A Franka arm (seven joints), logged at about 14 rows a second.
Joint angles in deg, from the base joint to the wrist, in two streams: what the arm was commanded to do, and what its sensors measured. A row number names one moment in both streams.
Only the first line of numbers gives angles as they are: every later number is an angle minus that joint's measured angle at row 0.
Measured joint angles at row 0: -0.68 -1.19 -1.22 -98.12 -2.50 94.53 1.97
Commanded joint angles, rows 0 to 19: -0.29 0.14 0.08 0.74 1.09 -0.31 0.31; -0.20 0.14 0.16 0.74 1.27 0.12 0.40; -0.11 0.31 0.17 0.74 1.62 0.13 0.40; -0.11 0.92 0.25 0.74 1.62 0.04 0.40; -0.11 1.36 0.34 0.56 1.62 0.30 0.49; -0.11 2.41 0.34 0.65 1.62 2.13 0.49; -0.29 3.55 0.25 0.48 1.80 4.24 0.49; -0.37 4.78 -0.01 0.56 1.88 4.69 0.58; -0.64 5.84 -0.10 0.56 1.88 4.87 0.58; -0.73 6.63 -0.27 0.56 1.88 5.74 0.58; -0.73 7.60 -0.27 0.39 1.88 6.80 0.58; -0.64 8.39 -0.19 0.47 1.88 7.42 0.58; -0.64 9.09 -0.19 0.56 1.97 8.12 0.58; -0.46 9.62 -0.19 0.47 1.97 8.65 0.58; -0.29 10.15 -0.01 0.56 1.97 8.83 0.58; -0.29 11.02 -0.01 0.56 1.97 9.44 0.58; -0.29 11.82 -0.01 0.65 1.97 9.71 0.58; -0.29 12.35 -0.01 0.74 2.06 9.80 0.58; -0.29 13.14 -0.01 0.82 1.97 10.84 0.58; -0.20 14.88 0.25 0.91 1.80 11.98 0.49
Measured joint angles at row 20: -0.16 12.28 -0.20 -0.11 0.99 10.43 0.22
